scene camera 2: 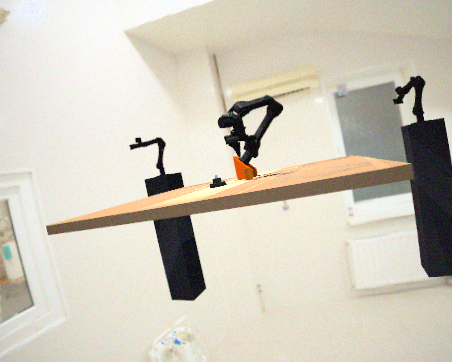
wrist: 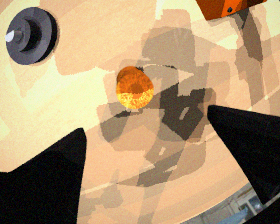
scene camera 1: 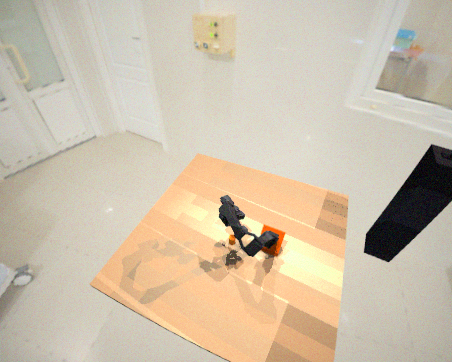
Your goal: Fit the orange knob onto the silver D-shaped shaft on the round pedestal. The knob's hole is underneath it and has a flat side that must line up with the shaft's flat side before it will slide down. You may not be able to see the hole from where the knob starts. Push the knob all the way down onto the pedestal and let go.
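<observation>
I can see a dark round pedestal (wrist: 35, 35), and there's an orange knob (wrist: 134, 90) as well. My gripper (wrist: 149, 122) is open, with nothing held in it.
</observation>
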